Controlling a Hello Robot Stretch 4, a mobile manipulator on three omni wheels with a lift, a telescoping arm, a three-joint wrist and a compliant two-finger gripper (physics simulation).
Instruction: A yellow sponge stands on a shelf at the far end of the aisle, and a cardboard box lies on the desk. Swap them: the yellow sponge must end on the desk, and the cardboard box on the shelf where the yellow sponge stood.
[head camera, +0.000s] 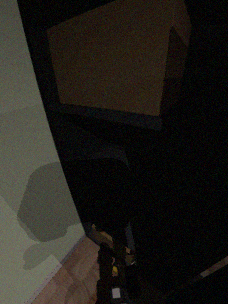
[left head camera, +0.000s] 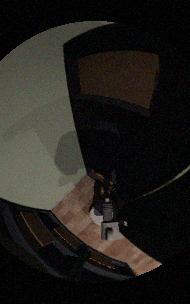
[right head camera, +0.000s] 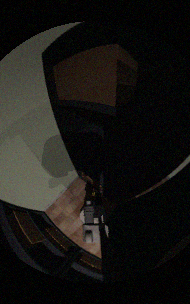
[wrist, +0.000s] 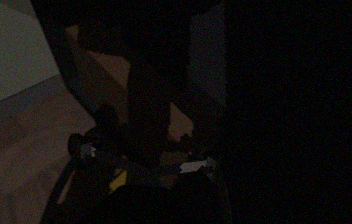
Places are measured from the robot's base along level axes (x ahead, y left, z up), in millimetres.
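Pixels of known places: gripper, fingertip midpoint: (head camera: 125, 260) (left head camera: 109, 187) (right head camera: 97, 189) (wrist: 151, 147); robot's base, link origin: (right head camera: 93, 214).
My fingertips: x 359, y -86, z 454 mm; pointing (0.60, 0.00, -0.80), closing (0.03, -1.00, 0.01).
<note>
Ahead of a thing's pixels: the offset from my fingertips to its top centre. "pt": to the spot under its first point. Level surfaces: height alone.
The scene is very dark. My gripper (wrist: 151, 147) (head camera: 117, 256) is low near the floor, and its two fingers stand apart, so it is open. It points into the bottom of a dark shelf unit (wrist: 68, 74) with brown boards. A small yellow patch {pt 66 mm ahead, 79 mm left, 420 mm down} (wrist: 118, 180) (head camera: 114, 269) (left head camera: 102, 191) (right head camera: 93, 193), which looks like the yellow sponge, shows low between the fingers. I cannot tell whether it touches them. No desk is in view.
A large brown box {311 mm ahead, 1 mm right, 1236 mm up} (head camera: 108, 59) (left head camera: 117, 77) (right head camera: 86, 74) sits high on a dark ledge (head camera: 114, 115). A pale green wall (head camera: 21, 135) is at the left, with wood floor {482 mm down} (head camera: 78, 271) below. Another rack (left head camera: 36, 228) curves along the lower left.
</note>
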